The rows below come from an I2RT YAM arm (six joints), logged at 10 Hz.
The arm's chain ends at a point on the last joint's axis. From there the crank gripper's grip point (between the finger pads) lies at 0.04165 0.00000 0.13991 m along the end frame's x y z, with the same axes.
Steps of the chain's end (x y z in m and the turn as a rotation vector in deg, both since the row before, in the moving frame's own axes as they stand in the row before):
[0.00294 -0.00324 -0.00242 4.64 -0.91 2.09]
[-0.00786 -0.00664 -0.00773 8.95 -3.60 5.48]
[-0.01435 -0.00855 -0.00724 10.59 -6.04 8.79]
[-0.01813 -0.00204 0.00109 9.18 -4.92 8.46]
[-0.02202 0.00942 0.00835 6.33 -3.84 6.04]
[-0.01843 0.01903 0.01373 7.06 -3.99 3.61]
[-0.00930 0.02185 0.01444 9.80 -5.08 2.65]
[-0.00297 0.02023 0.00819 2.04 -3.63 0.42]
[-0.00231 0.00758 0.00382 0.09 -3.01 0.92]
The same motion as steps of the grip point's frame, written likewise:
[0.00089 -0.01311 -0.00217 4.64 -0.91 2.09]
[-0.01583 -0.02502 -0.00680 8.95 -3.60 5.48]
[-0.02768 -0.02933 -0.00546 10.59 -6.04 8.79]
[-0.02899 -0.01933 0.00282 9.18 -4.92 8.46]
[-0.03086 -0.00224 0.01021 6.33 -3.84 6.04]
[-0.02778 0.00399 0.01538 7.06 -3.99 3.61]
[-0.02128 -0.00061 0.01568 9.80 -5.08 2.65]
[-0.01189 0.01548 0.01046 2.04 -3.63 0.42]
[-0.00972 0.00797 0.00581 0.09 -3.01 0.92]

